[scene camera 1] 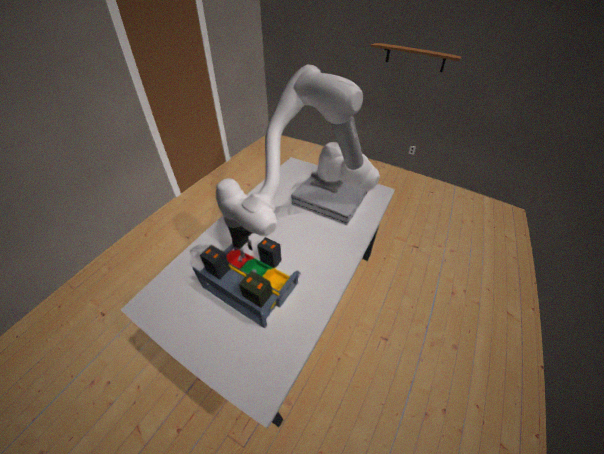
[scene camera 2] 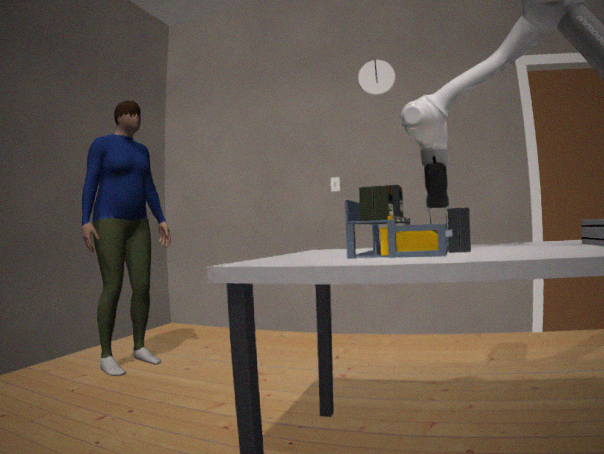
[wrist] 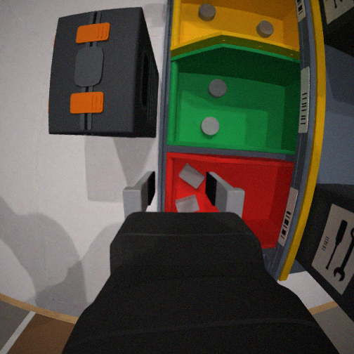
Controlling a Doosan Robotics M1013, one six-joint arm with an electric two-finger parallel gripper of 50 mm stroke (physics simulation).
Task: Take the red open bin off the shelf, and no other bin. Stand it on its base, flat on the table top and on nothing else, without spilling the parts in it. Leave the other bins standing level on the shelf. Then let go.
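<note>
The red open bin sits at one end of the shelf's lower tier, with grey parts in it. The green bin is beside it, then the yellow bin; all look level. My gripper points down, open and empty, at the red bin's front wall. In the wrist view one finger is over the bin's inside, the other outside over the table top. The tips look near rim height; contact cannot be told. The red bin is hidden in scene camera 2.
A dark case with orange latches stands on the table, close in front of the green bin. A dark case and an olive case stand on the shelf's upper board.
</note>
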